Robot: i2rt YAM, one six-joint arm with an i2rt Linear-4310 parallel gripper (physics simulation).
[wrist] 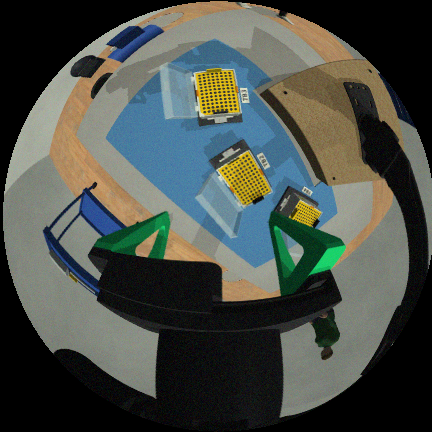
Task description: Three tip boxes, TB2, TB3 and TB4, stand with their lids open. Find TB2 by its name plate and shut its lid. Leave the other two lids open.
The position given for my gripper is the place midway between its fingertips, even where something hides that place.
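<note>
My gripper (218,216). A clear lid (213,195). Another, a clear lid (177,91). Blue mat (173,154). Tip box (289,199).
</note>
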